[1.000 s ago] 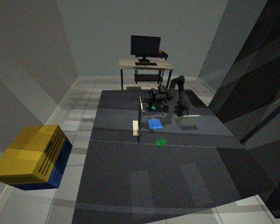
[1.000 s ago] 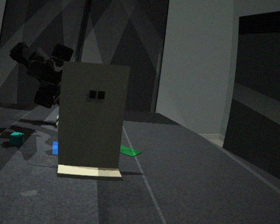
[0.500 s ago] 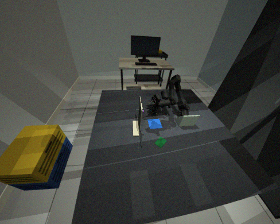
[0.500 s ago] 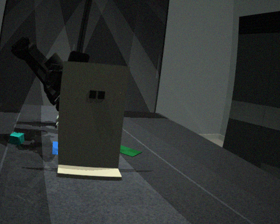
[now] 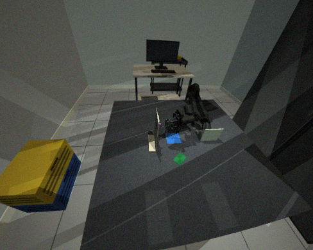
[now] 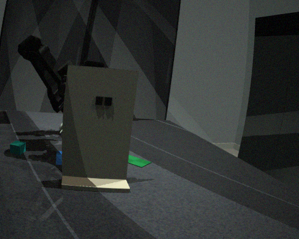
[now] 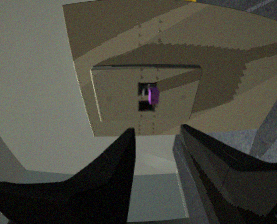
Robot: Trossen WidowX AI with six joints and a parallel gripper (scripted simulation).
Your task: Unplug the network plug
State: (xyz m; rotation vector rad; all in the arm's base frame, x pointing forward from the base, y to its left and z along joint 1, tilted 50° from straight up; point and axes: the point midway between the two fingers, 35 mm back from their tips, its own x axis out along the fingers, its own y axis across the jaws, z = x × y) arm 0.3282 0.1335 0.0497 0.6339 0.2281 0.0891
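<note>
Right now my gripper tip is 6 cm short of the purple-and-white plug. The rest, counted from my gripper tip: upright panel: 8 cm below, 8 cm ahead, 1 cm to the left; teal cube: 25 cm to the right, 19 cm below, 10 cm behind.
</note>
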